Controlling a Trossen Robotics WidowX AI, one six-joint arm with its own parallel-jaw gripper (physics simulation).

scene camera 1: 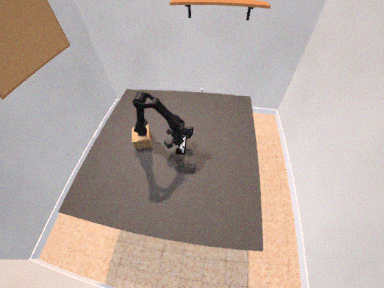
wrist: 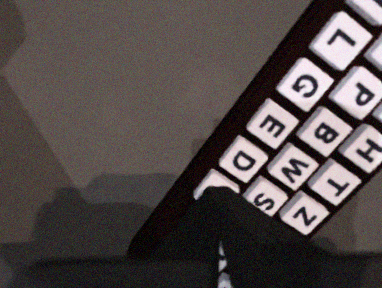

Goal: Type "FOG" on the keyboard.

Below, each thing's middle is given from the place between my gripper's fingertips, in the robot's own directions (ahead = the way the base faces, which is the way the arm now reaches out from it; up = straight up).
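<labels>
Keyboard (wrist: 179, 199): from my hand, 40 mm to the left, 20 mm ahead, 10 mm below.
</labels>
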